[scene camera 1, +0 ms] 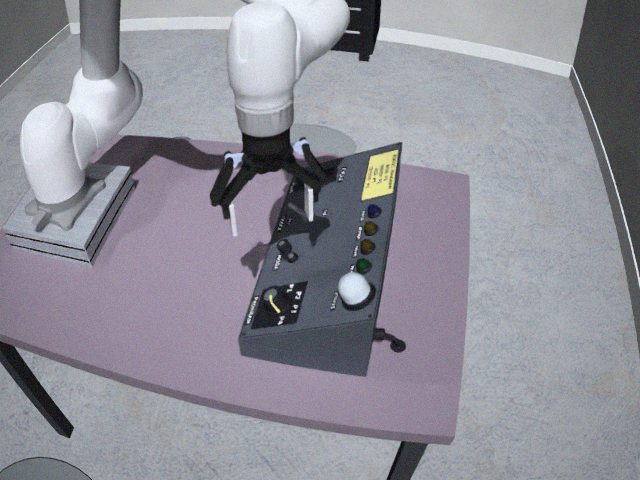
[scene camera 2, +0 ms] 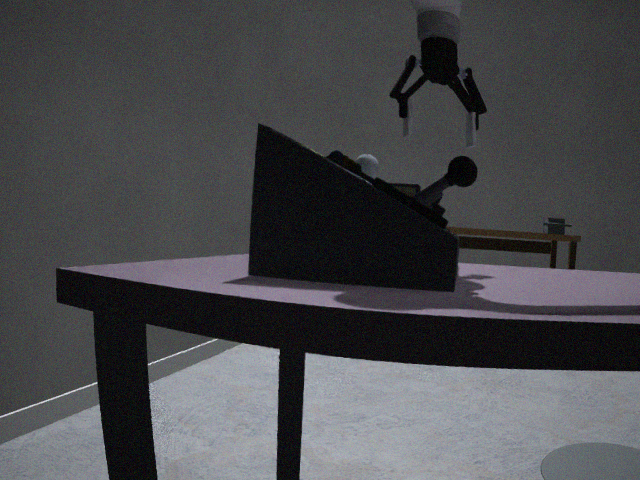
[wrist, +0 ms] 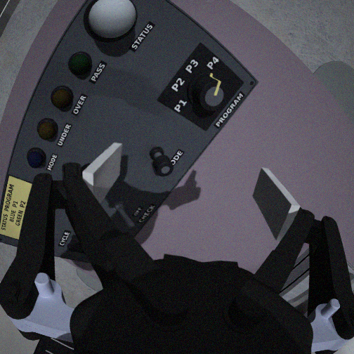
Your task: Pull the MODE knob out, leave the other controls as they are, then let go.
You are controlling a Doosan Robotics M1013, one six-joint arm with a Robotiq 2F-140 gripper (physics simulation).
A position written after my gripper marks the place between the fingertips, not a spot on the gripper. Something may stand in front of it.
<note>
In view: my gripper [scene camera 1: 271,222], a ball-topped lever [scene camera 2: 462,171] and a program dial [wrist: 205,89].
My gripper shows as well in scene camera 2 [scene camera 2: 440,141] and in the wrist view [wrist: 190,170].
</note>
